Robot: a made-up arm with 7 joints. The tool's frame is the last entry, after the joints.
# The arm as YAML. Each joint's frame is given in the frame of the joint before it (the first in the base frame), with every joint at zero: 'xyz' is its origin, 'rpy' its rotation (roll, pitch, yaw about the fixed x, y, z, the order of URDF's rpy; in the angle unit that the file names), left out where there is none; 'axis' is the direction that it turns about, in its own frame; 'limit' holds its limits. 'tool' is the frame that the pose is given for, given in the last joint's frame.
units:
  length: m
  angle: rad
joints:
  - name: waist
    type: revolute
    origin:
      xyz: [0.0, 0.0, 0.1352]
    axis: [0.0, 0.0, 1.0]
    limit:
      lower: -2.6
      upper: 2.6
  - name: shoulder
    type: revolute
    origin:
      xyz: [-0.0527, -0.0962, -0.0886]
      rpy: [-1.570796, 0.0, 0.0]
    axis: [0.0, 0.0, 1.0]
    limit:
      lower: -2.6
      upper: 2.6
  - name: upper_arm
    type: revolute
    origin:
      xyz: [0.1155, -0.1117, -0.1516]
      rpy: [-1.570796, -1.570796, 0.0]
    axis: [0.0, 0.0, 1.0]
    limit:
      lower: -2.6
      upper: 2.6
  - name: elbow
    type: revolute
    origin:
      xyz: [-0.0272, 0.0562, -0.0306]
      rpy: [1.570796, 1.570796, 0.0]
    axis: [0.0, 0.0, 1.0]
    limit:
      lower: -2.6
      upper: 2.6
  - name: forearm
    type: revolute
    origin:
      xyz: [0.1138, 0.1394, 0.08]
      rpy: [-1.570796, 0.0, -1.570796]
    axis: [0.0, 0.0, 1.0]
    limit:
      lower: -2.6
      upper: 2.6
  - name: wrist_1
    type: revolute
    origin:
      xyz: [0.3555, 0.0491, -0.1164]
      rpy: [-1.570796, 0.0, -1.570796]
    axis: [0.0, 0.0, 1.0]
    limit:
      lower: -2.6
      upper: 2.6
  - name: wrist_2
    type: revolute
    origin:
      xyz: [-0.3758, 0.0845, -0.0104]
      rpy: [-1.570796, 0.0, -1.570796]
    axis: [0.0, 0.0, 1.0]
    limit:
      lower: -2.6
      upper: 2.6
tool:
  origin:
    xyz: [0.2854, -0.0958, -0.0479]
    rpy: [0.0, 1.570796, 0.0]
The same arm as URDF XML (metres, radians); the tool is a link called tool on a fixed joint. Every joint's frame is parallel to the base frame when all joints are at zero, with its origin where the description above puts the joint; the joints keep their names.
<robot name="arm">
<joint name="tool_joint" type="fixed"><parent link="link7"/><child link="tool"/><origin xyz="0.0479 -0.0958 0.2854" rpy="0 0 0"/></joint>
<joint name="wrist_2" type="revolute"><parent link="link6"/><child link="link7"/><origin xyz="0.3758 0.0104 -0.0845" rpy="0 0 0"/><axis xyz="-1 0 0"/><limit lower="-2.6" upper="2.6"/></joint>
<joint name="wrist_1" type="revolute"><parent link="link5"/><child link="link6"/><origin xyz="0.0491 -0.3555 -0.1164" rpy="0 0 0"/><axis xyz="0 -1 0"/><limit lower="-2.6" upper="2.6"/></joint>
<joint name="forearm" type="revolute"><parent link="link4"/><child link="link5"/><origin xyz="-0.08 0.1394 0.1138" rpy="0 0 0"/><axis xyz="0 0 1"/><limit lower="-2.6" upper="2.6"/></joint>
<joint name="elbow" type="revolute"><parent link="link3"/><child link="link4"/><origin xyz="0.0562 -0.0272 0.0306" rpy="0 0 0"/><axis xyz="-1 0 0"/><limit lower="-2.6" upper="2.6"/></joint>
<joint name="upper_arm" type="revolute"><parent link="link2"/><child link="link3"/><origin xyz="0.1155 -0.1516 0.1117" rpy="0 0 0"/><axis xyz="0 0 -1"/><limit lower="-2.6" upper="2.6"/></joint>
<joint name="shoulder" type="revolute"><parent link="link1"/><child link="link2"/><origin xyz="-0.0527 -0.0962 -0.0886" rpy="0 0 0"/><axis xyz="0 1 0"/><limit lower="-2.6" upper="2.6"/></joint>
<joint name="waist" type="revolute"><parent link="base_link"/><child link="link1"/><origin xyz="0 0 0.1352" rpy="0 0 0"/><axis xyz="0 0 1"/><limit lower="-2.6" upper="2.6"/></joint>
<link name="base_link"/>
<link name="link1"/>
<link name="link2"/>
<link name="link3"/>
<link name="link4"/>
<link name="link5"/>
<link name="link6"/>
<link name="link7"/>
<link name="tool"/>
</robot>

